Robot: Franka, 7 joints.
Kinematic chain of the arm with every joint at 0, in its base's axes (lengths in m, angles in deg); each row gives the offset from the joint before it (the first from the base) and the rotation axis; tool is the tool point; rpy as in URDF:
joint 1: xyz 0 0 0.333 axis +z
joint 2: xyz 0 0 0 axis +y
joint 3: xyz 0 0 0.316 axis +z
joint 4: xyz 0.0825 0 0 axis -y
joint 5: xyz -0.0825 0 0.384 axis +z
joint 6: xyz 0 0 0 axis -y
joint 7: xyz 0.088 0 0 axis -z
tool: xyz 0 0 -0.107 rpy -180 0 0
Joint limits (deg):
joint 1: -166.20..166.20
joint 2: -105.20..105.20
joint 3: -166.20..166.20
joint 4: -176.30..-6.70
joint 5: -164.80..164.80
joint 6: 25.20..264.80
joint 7: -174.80..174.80
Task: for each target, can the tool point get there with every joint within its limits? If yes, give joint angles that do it. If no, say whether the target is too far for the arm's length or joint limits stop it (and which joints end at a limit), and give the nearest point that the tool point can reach.
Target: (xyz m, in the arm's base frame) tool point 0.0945 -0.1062 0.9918
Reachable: yes | joints 43.34 -65.04 -14.43 -105.15 -25.27 151.07 144.14
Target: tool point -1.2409 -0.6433 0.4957
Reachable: no: too far | nearest point -0.7565 -0.3922 0.4322 | short by 0.549 m
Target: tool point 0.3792 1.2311 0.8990
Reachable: no: too far | nearest point 0.2312 0.7506 0.6781 | short by 0.549 m
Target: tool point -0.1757 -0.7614 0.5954
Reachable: yes | joints -136.75 63.81 82.07 -48.65 17.27 127.71 -48.79
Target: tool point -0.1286 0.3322 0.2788
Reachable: yes | joints -134.68 63.44 -92.04 -162.21 -134.14 137.58 110.14
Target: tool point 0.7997 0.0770 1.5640
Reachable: no: too far | nearest point 0.4667 0.0449 1.0514 | short by 0.612 m
